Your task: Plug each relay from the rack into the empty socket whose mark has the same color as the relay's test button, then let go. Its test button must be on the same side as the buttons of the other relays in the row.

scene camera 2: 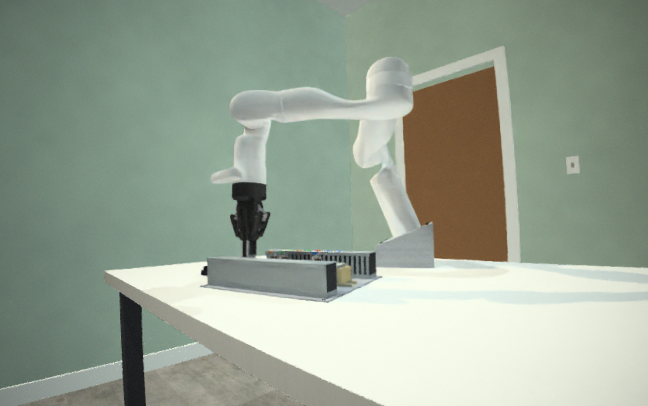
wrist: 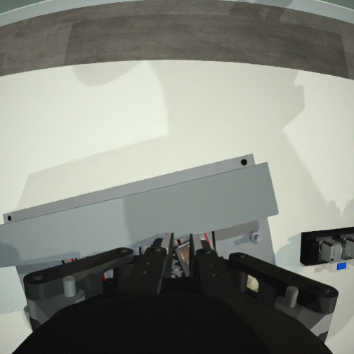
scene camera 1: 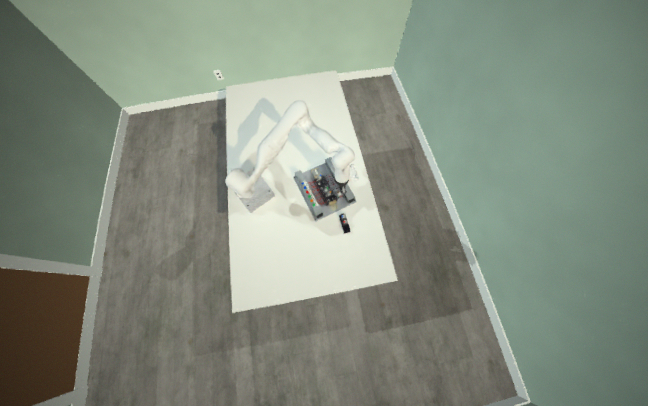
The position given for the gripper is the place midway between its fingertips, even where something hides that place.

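Note:
A panel (scene camera 2: 341,291) is in view, and so is the gripper (scene camera 2: 248,257). The wrist view also shows the gripper (wrist: 181,244).

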